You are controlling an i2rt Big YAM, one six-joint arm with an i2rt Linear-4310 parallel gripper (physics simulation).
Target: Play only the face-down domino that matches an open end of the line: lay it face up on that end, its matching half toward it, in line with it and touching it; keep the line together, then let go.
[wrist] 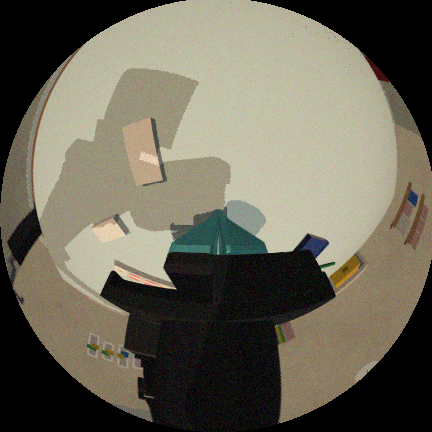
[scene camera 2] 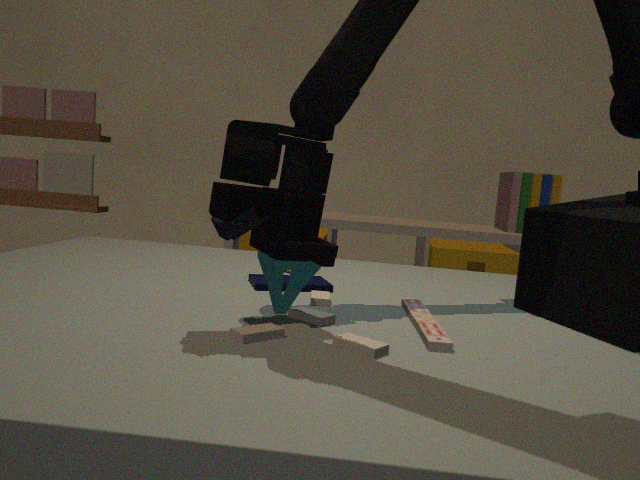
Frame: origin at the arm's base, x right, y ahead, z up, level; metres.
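Where they show: gripper, fingertip midpoint: (wrist: 217, 215) (scene camera 2: 279, 313); arm's base at its link origin: (wrist: 153, 357).
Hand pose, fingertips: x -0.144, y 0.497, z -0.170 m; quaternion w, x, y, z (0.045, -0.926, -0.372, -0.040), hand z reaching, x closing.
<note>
Things, the pixels of their top centre, and the offset from my fingertips.
- grey-looking domino at its top centre: (scene camera 2: 311, 311) dy -0.039, dx +0.006, dz +0.005 m
- dark blue flat block at its top centre: (scene camera 2: 290, 279) (wrist: 300, 262) dy +0.026, dx +0.197, dz +0.005 m
- green pencil at its top centre: (wrist: 325, 266) dy +0.070, dx +0.345, dz +0.003 m
The line of face-up dominoes (scene camera 2: 428, 325) (wrist: 142, 276) lies at the right in the scene view and low left in the wrist view, partly covered by the gripper there. My gripper (scene camera 2: 280, 311) (wrist: 217, 215) is shut, its teal fingertips together low over the table, with nothing between them. A grey-looking domino (scene camera 2: 311, 315) lies just right of the fingertips in the scene view; the fingers largely hide that spot in the wrist view. Face-down dominoes lie apart: one (scene camera 2: 258, 334) (wrist: 142, 150) nearer the front left, one (scene camera 2: 360, 345) (wrist: 111, 230) nearer the line, one (scene camera 2: 320, 298) behind the fingers.
A dark blue flat block (scene camera 2: 317, 283) (wrist: 312, 245) lies behind the fingers. A green pencil (wrist: 327, 265) shows beside it in the wrist view. The black robot base (scene camera 2: 578, 263) stands at the right. A yellow bin (scene camera 2: 467, 252) (wrist: 345, 272) and a shelf stand beyond the table. The arm's shadow crosses the table.
</note>
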